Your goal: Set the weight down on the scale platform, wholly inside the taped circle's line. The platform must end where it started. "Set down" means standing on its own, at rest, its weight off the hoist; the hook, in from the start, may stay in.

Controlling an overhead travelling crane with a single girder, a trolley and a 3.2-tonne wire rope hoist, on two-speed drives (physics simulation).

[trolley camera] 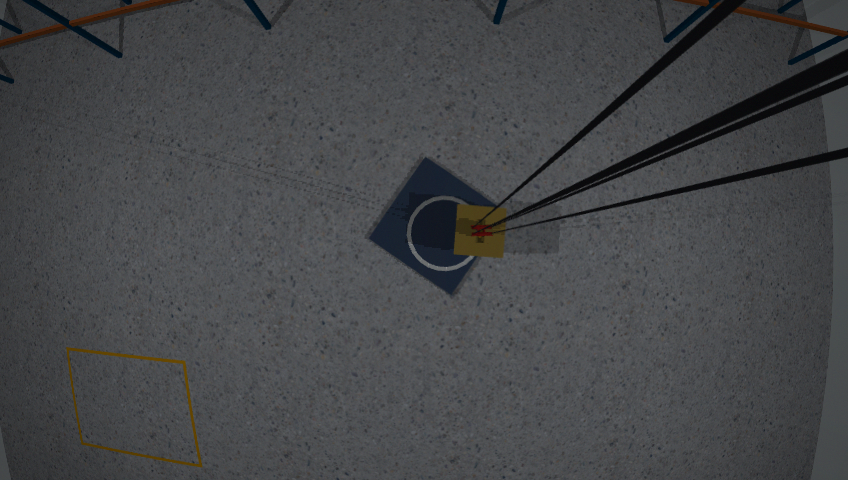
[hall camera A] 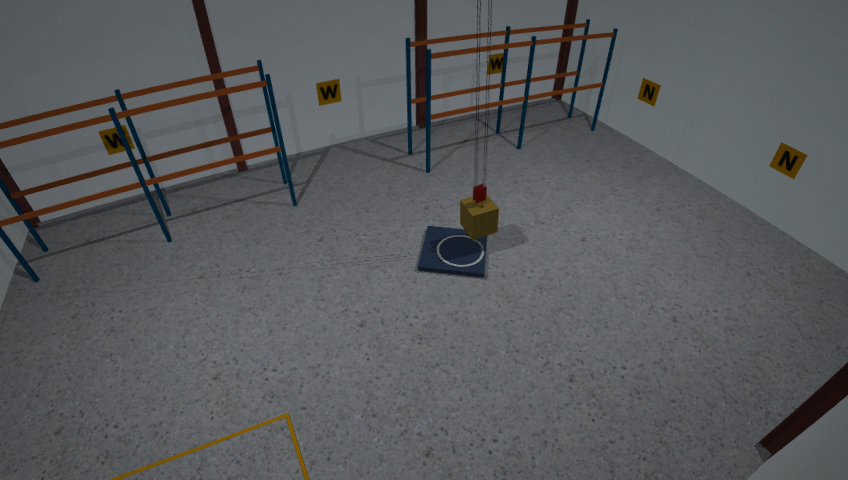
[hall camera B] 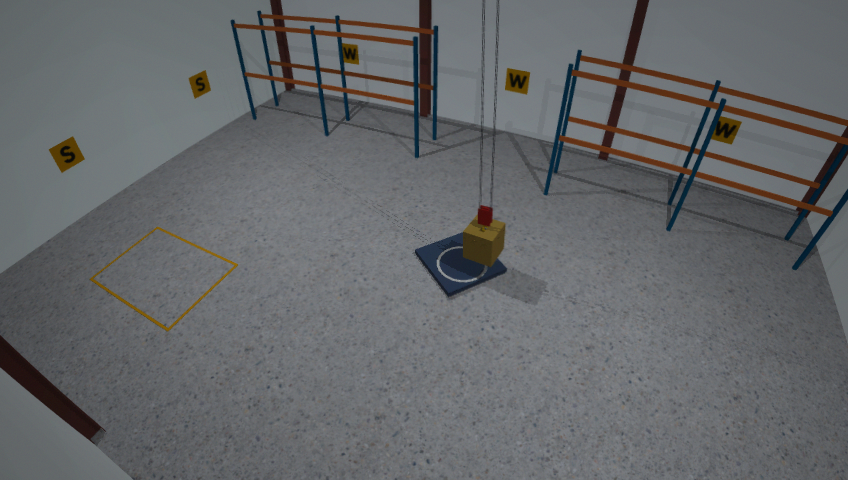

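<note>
The weight, a yellow box (hall camera A: pixel 479 221) (hall camera B: pixel 480 243) (trolley camera: pixel 467 245), hangs upright above the scale platform. My gripper, the hook under a red block (hall camera A: pixel 479 193) (hall camera B: pixel 484 215) (trolley camera: pixel 481 230), is in the weight's top fitting, with the ropes running up. The dark blue platform (hall camera A: pixel 428 262) (hall camera B: pixel 426 254) (trolley camera: pixel 389 234) lies on the floor. In the trolley view the weight covers the right part of the white taped circle (hall camera A: pixel 461 265) (hall camera B: pixel 462 281) (trolley camera: pixel 444 268) and reaches past its line and the platform's right edge. The weight's shadows fall inside the circle and on the floor to the right.
Two blue and orange racks stand along the W wall, one on the left (hall camera A: pixel 288 176) (hall camera B: pixel 416 118) and one on the right (hall camera A: pixel 428 142) (hall camera B: pixel 551 166). A yellow floor rectangle (hall camera A: pixel 205 444) (hall camera B: pixel 157 227) (trolley camera: pixel 126 355) lies well away from the platform.
</note>
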